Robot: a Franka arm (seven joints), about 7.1 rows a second.
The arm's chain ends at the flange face. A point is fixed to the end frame.
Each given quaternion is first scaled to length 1.
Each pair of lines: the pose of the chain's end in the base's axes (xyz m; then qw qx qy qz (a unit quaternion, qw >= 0)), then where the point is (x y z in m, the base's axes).
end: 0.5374 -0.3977 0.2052 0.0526 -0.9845 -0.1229 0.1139
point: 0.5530 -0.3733 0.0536
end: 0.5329 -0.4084 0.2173 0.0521 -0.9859 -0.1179 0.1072
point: 0.5508 -0.3843 0.0659
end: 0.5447 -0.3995 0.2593 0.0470 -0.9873 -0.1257 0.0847
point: 0.5693 -0.3756 0.1088
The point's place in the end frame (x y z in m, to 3 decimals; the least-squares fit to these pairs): 0.053 0.000 0.145
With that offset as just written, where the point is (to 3 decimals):
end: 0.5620 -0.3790 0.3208 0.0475 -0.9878 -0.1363 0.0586
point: 0.594 -0.353 0.172
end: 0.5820 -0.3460 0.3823 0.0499 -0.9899 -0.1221 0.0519
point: 0.616 -0.320 0.234
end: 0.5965 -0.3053 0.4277 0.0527 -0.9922 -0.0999 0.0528
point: 0.631 -0.281 0.279
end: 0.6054 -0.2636 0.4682 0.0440 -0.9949 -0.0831 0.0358
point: 0.646 -0.243 0.321
